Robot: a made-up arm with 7 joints.
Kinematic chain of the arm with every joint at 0, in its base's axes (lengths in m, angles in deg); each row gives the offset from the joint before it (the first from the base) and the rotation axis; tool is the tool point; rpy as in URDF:
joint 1: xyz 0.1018 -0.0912 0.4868 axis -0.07 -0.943 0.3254
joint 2: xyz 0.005 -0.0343 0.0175 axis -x
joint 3: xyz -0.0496 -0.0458 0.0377 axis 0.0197 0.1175 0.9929
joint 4: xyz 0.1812 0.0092 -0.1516 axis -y
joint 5: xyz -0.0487 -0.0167 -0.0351 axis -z
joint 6: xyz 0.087 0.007 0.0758 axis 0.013 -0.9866 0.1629
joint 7: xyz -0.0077 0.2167 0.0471 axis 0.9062 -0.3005 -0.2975
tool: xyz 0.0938 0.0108 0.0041 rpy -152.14 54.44 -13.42
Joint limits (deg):
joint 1: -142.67..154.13
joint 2: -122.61..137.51
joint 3: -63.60..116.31
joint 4: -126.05..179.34
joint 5: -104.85..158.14
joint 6: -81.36..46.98
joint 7: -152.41..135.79
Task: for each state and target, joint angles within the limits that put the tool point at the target. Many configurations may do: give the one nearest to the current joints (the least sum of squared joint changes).
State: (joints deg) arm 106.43 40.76 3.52 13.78 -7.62 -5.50 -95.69
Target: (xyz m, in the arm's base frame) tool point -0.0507 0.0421 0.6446
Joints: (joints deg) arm 132.59 33.17 -11.45 41.51 10.31 5.07 -100.00
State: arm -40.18 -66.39 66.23 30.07 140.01 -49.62 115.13
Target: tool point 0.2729 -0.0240 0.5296
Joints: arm -19.71 -86.83 102.30 9.19 139.27 -23.51 120.60
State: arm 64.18 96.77 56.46 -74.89 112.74 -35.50 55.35
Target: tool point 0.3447 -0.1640 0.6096
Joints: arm 47.07 94.16 85.29 -69.42 131.85 -45.85 68.73
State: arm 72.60 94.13 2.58 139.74 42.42 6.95 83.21
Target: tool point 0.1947 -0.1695 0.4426
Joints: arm 76.26 73.69 3.14 128.09 12.94 5.65 75.78
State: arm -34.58 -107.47 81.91 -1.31 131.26 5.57 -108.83
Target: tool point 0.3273 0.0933 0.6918
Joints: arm -29.16 -83.37 94.14 -27.02 94.77 1.50 -94.73
